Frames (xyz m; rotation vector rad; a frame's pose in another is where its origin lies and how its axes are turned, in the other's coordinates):
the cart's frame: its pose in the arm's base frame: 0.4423 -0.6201 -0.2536 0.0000 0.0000 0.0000
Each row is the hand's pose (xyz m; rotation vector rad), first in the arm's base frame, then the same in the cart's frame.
Working: the arm's base frame: its pose in the cart's frame: -0.4423 0.6201 0.2536 0.0000 0.0000 0.0000

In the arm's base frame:
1: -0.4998 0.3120 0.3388 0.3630 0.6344 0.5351
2: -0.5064 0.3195 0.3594 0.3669 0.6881 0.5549
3: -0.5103 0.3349 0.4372 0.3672 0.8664 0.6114
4: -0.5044 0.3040 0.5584 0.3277 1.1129 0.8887
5: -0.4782 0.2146 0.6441 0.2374 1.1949 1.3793
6: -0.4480 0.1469 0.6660 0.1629 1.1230 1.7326
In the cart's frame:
1: -0.9421 0.9321 0.5924 0.3630 0.6344 0.5351
2: -0.9487 0.9396 0.6130 0.3669 0.6881 0.5549
3: -0.9526 0.9550 0.6908 0.3672 0.8664 0.6114
4: -0.9467 0.9241 0.8120 0.3277 1.1129 0.8887
5: -0.9205 0.8347 0.8977 0.2374 1.1949 1.3793
6: -0.8903 0.7670 0.9196 0.1629 1.1230 1.7326

